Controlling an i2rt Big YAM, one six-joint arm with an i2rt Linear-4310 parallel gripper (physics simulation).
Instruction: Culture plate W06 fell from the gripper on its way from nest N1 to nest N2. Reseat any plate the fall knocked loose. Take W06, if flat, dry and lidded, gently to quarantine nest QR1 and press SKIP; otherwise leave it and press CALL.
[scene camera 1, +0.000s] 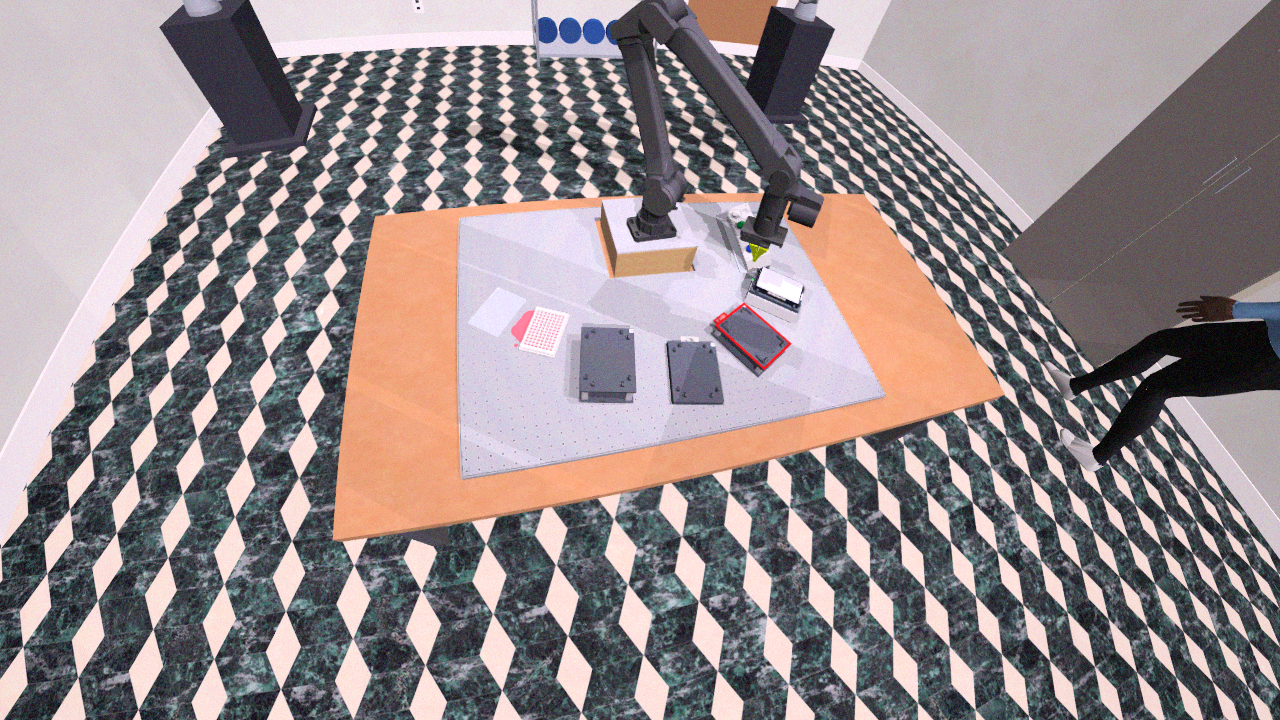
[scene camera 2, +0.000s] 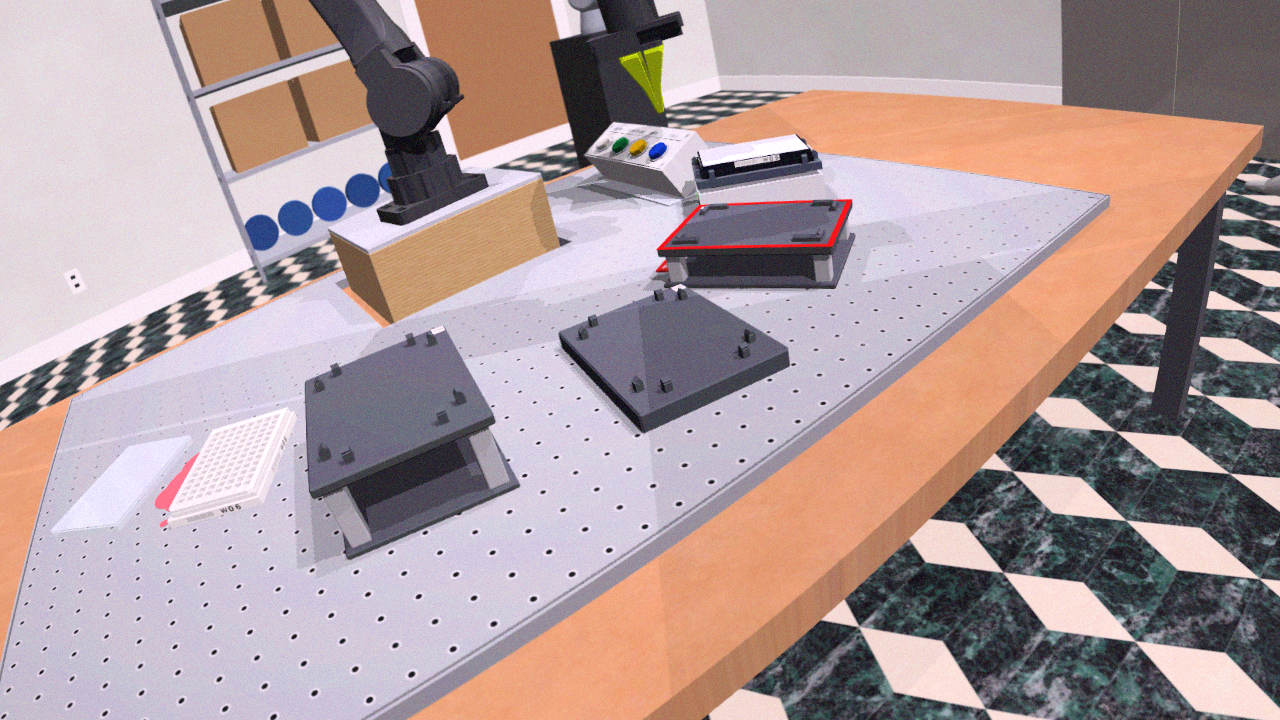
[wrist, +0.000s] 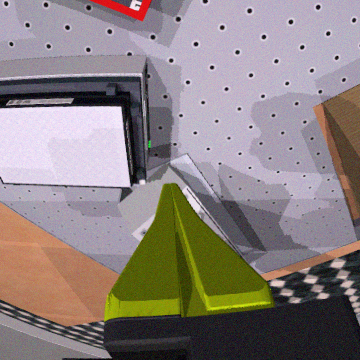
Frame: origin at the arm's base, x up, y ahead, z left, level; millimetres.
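Seen in the pictures: gripper, fingertip midpoint: (scene camera 1: 754, 260) (scene camera 2: 661, 112) (wrist: 169, 191); arm's base, origin of the base link: (scene camera 1: 651, 229) (scene camera 2: 433, 203).
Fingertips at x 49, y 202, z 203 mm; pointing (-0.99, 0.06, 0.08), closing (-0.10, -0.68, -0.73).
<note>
Pixels of each thing's top centre, then the offset from my fingertips to it. "pt": a spot on its surface instead.
- Plate W06, middle of its top: (scene camera 2: 230, 456) (scene camera 1: 544, 329) dx -122, dy +11, dz -537 mm
- pink spill, middle of its top: (scene camera 2: 174, 493) (scene camera 1: 519, 330) dx -135, dy -9, dz -596 mm
- clear lid, middle of its top: (scene camera 2: 122, 481) (scene camera 1: 497, 310) dx -128, dy -76, dz -639 mm
- button box, middle of its top: (wrist: 199, 275) (scene camera 2: 640, 129) (scene camera 1: 752, 226) dx -52, dy -175, dz +108 mm
- blue button, middle of its top: (scene camera 2: 656, 144) dx -62, dy -105, dz +74 mm
- red-rimmed raised nest, middle of its top: (scene camera 2: 757, 217) (scene camera 1: 754, 333) dx -90, dy +156, dz -42 mm
- tall dark nest, middle of its top: (scene camera 2: 379, 383) (scene camera 1: 608, 355) dx -68, dy +148, dz -420 mm
- black plate with a white top, middle of its top: (wrist: 50, 149) (scene camera 2: 751, 149) (scene camera 1: 780, 284) dx -67, dy +40, dz +91 mm
- grey-white device, surface spot: (wrist: 100, 66) pt dx -109, dy +52, dz +29 mm
Plate W06 (scene camera 1: 544, 331) (scene camera 2: 234, 465) lies flat and lidless on the pegboard, with a pink spill (scene camera 1: 520, 330) (scene camera 2: 171, 494) beside and partly under it. A clear lid (scene camera 1: 497, 310) (scene camera 2: 123, 485) lies left of it. My gripper (scene camera 1: 757, 258) (scene camera 2: 662, 111) (wrist: 169, 191) is shut and empty, its tips above the blue-button end of the button box (scene camera 2: 642, 162) (wrist: 142, 206). In scene camera 2, the blue button (scene camera 2: 657, 150) shows below the tips; the fingers hide it in the wrist view. The red-rimmed raised nest (scene camera 1: 751, 336) (scene camera 2: 760, 223) bears no plate.
A tall dark nest (scene camera 1: 607, 358) (scene camera 2: 393, 411) and a low one (scene camera 1: 694, 371) (scene camera 2: 671, 349) bear no plates. A black plate with a white top (scene camera 1: 779, 284) (scene camera 2: 756, 152) (wrist: 65, 145) sits on a grey-white device (scene camera 1: 771, 309) (scene camera 2: 760, 186) (wrist: 100, 66) near the box. A person (scene camera 1: 1163, 358) stands right of the table.
</note>
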